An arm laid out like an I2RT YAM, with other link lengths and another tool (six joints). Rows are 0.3 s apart.
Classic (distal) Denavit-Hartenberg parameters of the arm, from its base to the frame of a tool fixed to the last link. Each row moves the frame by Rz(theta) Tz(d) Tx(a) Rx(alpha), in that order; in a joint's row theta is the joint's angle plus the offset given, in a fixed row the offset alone. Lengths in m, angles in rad.
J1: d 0.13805  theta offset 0  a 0.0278  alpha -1.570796
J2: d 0  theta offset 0  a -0.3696  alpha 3.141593
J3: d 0  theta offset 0.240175  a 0.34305  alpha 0
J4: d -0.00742  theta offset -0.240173  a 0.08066  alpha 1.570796
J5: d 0.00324  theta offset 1.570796  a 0  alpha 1.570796
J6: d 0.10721  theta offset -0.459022  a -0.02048  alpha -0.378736
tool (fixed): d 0.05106  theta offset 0  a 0  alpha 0
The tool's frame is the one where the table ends.
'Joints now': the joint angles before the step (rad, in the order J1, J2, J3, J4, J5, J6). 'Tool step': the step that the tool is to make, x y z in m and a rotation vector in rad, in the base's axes. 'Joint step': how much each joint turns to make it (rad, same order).
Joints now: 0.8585, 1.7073, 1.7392, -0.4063, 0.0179, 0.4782
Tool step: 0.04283, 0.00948, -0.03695, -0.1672, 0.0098, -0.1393
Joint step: 0.0014, 0.1405, 0.1439, -0.1334, 0.1706, -0.0323
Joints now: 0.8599, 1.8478, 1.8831, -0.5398, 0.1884, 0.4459
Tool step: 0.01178, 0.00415, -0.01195, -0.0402, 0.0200, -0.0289
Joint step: -0.0029, 0.0502, 0.0559, -0.0499, 0.0281, 0.0035
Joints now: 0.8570, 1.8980, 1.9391, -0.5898, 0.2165, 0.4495
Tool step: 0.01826, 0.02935, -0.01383, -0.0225, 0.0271, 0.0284
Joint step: 0.0024, 0.1222, 0.1518, -0.0625, -0.0250, -0.0092
